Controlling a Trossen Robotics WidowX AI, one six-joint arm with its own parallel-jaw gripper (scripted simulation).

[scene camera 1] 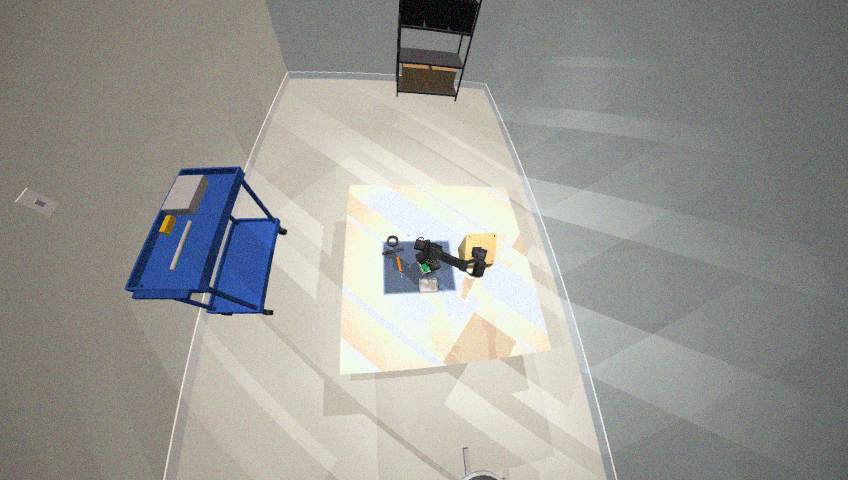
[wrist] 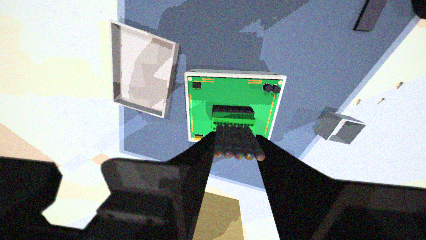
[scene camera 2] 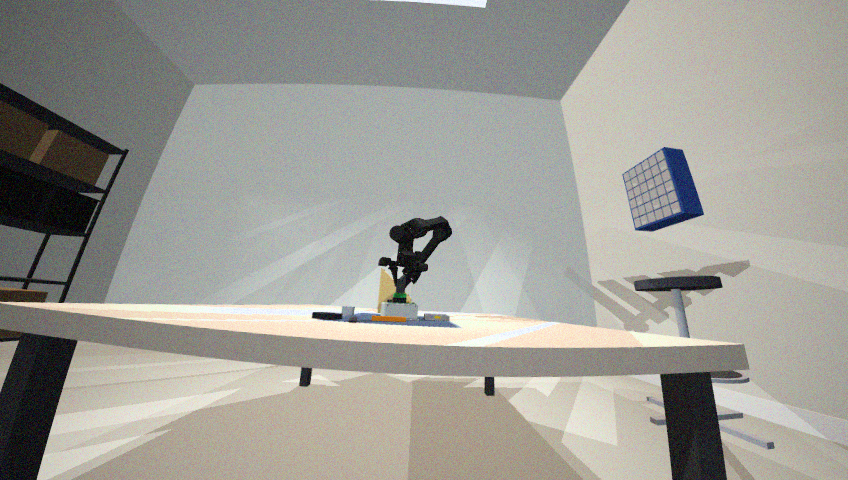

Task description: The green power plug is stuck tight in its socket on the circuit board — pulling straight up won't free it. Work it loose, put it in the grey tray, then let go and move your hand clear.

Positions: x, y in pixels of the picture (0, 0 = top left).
Labels:
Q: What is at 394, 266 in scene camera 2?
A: The gripper.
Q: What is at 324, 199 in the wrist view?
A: The gripper.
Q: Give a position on a blue mat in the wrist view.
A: At 324, 59

